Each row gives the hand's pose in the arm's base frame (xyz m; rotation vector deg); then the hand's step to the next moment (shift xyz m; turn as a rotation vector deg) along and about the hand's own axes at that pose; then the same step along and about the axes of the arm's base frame.
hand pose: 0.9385 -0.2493 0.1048 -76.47 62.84 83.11
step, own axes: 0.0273 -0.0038 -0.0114 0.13 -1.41 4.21
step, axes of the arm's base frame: 0.0048 -0.0093 -0.0279 0.33 4.43 -0.02
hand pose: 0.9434 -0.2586 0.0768 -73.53 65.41 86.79
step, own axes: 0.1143 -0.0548 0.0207 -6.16 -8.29 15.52
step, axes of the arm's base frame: 0.0319 0.0375 -0.1186 5.09 16.87 6.10
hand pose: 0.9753 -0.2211 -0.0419 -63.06 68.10 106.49
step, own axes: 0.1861 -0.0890 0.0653 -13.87 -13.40 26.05
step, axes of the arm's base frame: -0.0225 0.1096 -0.1852 9.61 27.81 13.60
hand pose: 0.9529 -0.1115 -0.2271 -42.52 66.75 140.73
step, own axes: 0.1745 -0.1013 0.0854 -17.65 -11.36 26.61
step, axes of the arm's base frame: -0.1193 0.1408 -0.1182 11.51 26.75 17.34
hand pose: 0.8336 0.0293 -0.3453 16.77 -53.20 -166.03
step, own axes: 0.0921 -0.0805 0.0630 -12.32 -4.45 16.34
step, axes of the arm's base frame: -0.1049 0.0884 -0.0110 8.57 14.58 12.35
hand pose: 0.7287 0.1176 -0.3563 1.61 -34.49 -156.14
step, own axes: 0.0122 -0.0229 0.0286 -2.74 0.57 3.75
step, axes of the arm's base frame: -0.0217 0.0269 0.0173 2.41 1.96 3.49
